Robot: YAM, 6 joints.
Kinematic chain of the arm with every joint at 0, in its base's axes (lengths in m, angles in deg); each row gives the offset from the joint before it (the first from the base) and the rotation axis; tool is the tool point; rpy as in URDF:
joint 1: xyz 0 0 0.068 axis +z
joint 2: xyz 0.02 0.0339 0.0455 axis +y
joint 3: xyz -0.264 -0.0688 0 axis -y
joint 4: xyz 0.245 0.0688 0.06 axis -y
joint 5: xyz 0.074 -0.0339 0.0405 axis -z
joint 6: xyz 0.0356 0 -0.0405 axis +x
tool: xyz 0 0 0 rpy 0 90 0
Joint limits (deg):
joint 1: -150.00..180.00
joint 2: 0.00..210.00
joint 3: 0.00..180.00
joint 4: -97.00..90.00
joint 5: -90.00..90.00
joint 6: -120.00..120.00
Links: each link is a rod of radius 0.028 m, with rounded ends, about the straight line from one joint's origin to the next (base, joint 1, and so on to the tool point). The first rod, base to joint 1, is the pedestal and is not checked.
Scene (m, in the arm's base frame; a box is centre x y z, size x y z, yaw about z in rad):
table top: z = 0
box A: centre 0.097 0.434 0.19 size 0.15 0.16 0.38 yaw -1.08
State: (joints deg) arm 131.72 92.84 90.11 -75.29 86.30 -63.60
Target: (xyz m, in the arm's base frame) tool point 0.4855 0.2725 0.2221
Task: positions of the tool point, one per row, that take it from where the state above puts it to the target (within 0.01 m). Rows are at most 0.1 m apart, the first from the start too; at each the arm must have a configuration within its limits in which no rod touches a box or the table.
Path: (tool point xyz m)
1: -0.1035 0.2413 0.3968
2: -0.0410 0.2134 0.4385
3: 0.0086 0.1632 0.4734
4: 0.0489 0.2237 0.4410
5: 0.1143 0.2639 0.3972
6: 0.1947 0.2754 0.3435
7: 0.2646 0.3017 0.3351
8: 0.3406 0.3116 0.3109
9: 0.4165 0.3021 0.2725
10: 0.4855 0.2725 0.2221

